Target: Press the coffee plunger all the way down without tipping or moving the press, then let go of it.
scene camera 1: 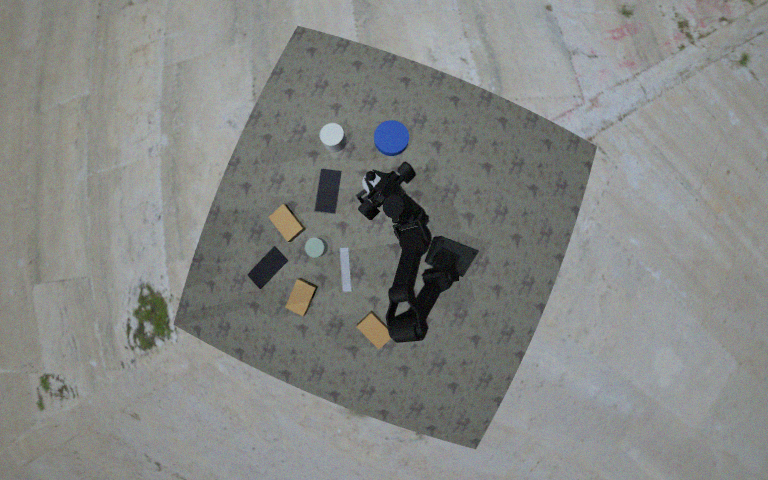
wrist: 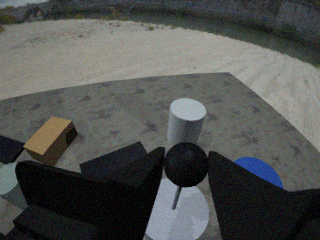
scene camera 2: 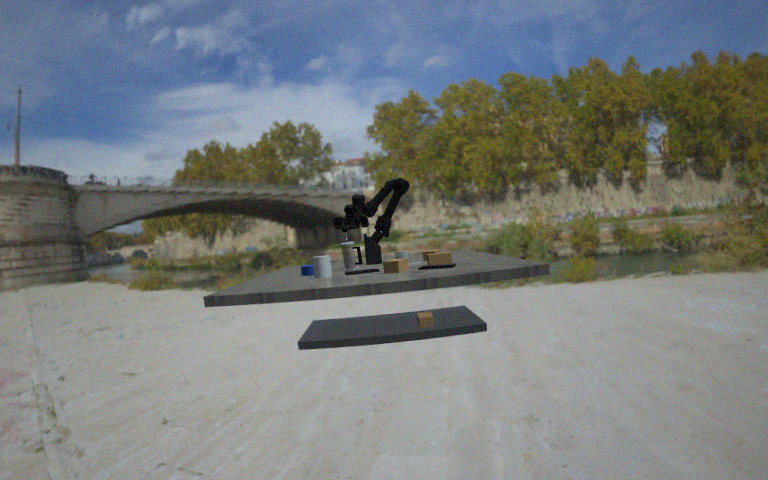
Observation:
In view: the gripper (scene camera 1: pixel 369 174), a dark flat slab (scene camera 1: pixel 326 200), a blue disc (scene camera 1: pixel 391 138) and a white cylinder (wrist: pixel 186 117).
The gripper shows as well in the wrist view (wrist: pixel 186 155).

